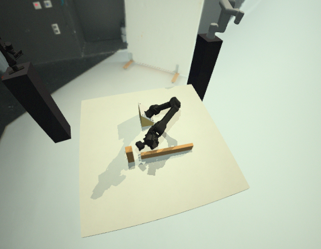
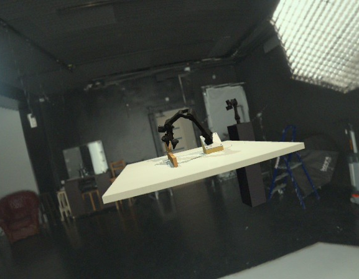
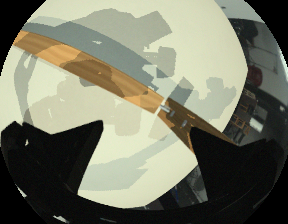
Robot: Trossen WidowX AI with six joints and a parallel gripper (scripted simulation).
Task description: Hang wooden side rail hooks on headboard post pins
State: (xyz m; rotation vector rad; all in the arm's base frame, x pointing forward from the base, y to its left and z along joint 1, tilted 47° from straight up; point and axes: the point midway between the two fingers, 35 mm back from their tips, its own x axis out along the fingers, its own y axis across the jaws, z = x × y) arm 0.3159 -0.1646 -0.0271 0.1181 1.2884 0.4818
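Now: the wooden headboard post 11 cm to the right of my gripper tip and 3 cm below it.
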